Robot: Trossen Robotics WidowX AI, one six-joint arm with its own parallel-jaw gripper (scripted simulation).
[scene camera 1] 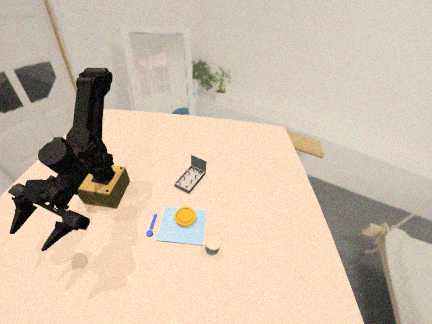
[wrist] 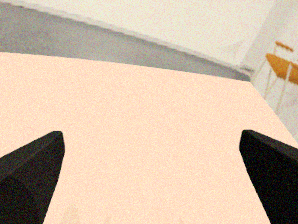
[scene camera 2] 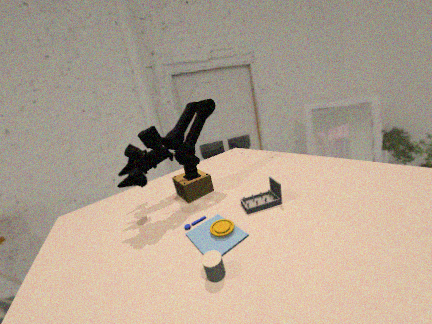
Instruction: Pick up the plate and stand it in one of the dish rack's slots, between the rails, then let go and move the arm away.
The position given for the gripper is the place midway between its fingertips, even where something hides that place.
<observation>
The gripper (scene camera 1: 26,242) is open, with nothing in its grasp. Further things: a grey dish rack (scene camera 2: 254,203) and a light blue mat (scene camera 1: 169,230).
The gripper is seen too in the wrist view (wrist: 154,140) and in scene camera 2 (scene camera 2: 118,180). The light blue mat is seen too in scene camera 2 (scene camera 2: 201,237). The wrist view misses the grey dish rack: it is out of frame.
</observation>
